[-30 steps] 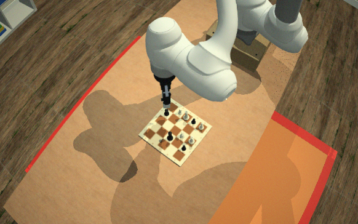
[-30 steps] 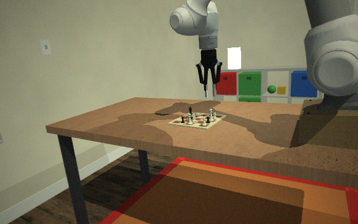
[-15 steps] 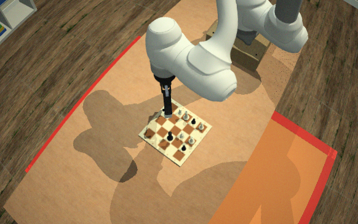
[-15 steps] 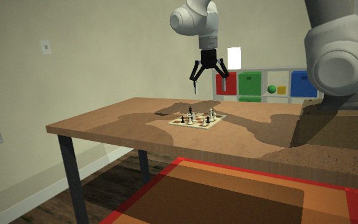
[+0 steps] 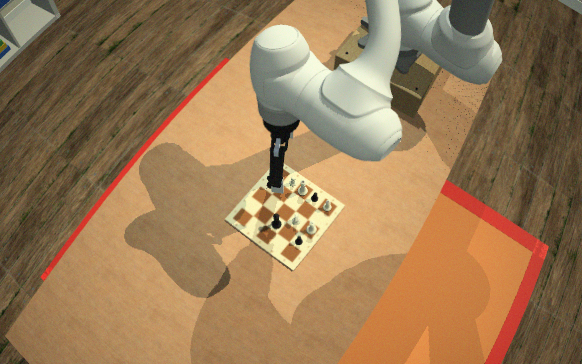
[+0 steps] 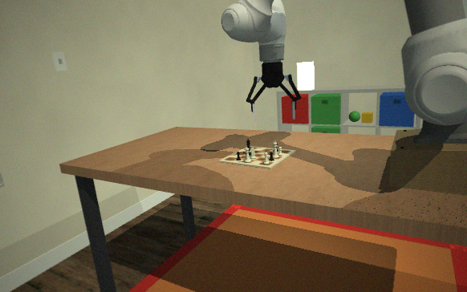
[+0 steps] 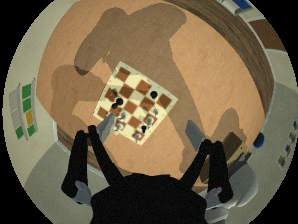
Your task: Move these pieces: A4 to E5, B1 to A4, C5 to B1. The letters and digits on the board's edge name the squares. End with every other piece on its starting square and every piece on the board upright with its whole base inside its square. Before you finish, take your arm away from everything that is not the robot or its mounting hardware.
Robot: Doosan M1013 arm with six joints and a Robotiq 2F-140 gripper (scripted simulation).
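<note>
Right now the white chess piece is 11 cm below my hand, 4 cm to the left of it and 3 cm behind it. From my hand the other things lie so: small chessboard 14 cm below, 5 cm to the left, 5 cm ahead.
</note>
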